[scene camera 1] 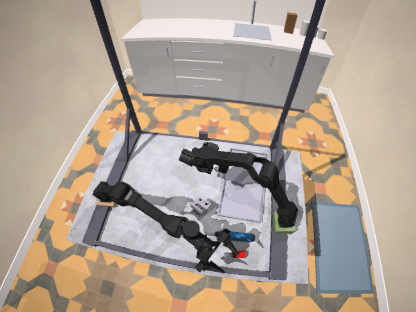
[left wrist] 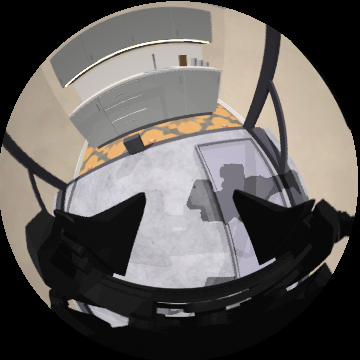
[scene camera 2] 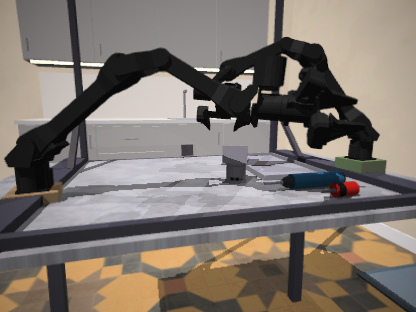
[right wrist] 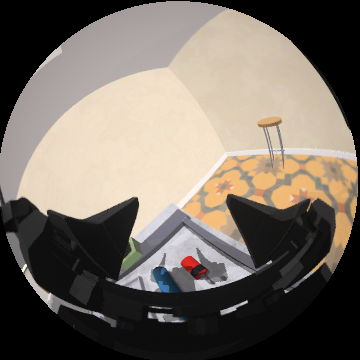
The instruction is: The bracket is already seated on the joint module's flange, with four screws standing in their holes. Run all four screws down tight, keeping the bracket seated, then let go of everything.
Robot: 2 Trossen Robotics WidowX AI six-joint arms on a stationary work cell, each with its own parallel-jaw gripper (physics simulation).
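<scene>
The grey bracket sits on the dark joint module near the middle of the table. Its screws are too small to tell. A blue screwdriver lies at the front right, with a red tool beside it. Both also show in the right wrist view, the screwdriver and the red tool. My right gripper is open and empty, hovering just above these tools. My left gripper is open and empty, high above the back of the table, behind the bracket.
A pale flat mat lies right of the bracket. A small dark box stands at the table's back edge. Dark frame posts rise at the back corners. A green block holds the left arm's base. A blue bin stands on the floor.
</scene>
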